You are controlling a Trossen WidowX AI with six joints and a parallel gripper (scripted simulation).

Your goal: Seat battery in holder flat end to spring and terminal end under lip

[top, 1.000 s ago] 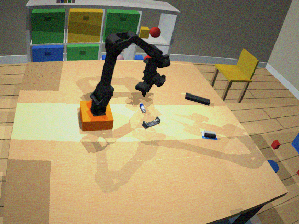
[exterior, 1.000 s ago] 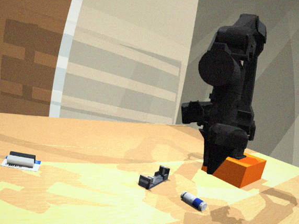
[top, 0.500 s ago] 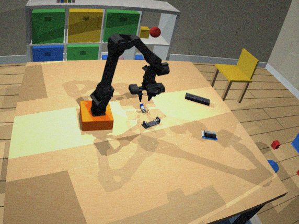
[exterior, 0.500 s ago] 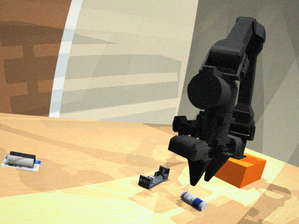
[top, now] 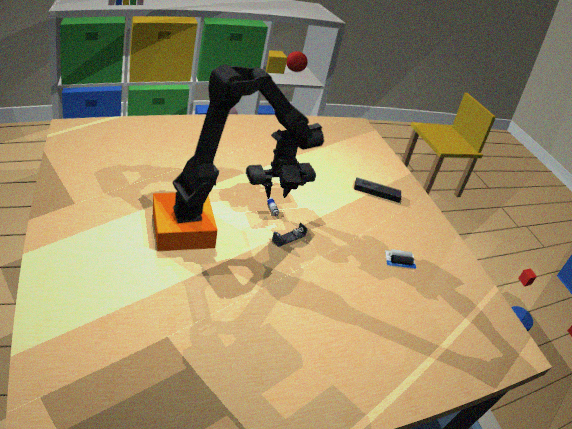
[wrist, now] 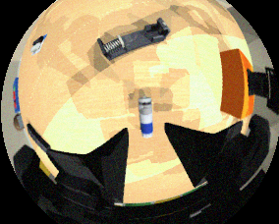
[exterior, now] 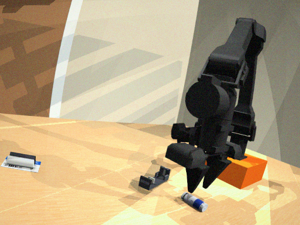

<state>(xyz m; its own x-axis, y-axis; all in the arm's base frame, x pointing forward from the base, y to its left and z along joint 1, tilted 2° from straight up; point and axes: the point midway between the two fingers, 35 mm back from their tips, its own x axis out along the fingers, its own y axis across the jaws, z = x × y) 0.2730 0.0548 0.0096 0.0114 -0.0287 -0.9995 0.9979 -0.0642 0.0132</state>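
My gripper tip is 3 cm above the battery. From my gripper tip the other things lie so: blue-and-white card (28 cm to the right, 28 cm ahead, 3 cm below).
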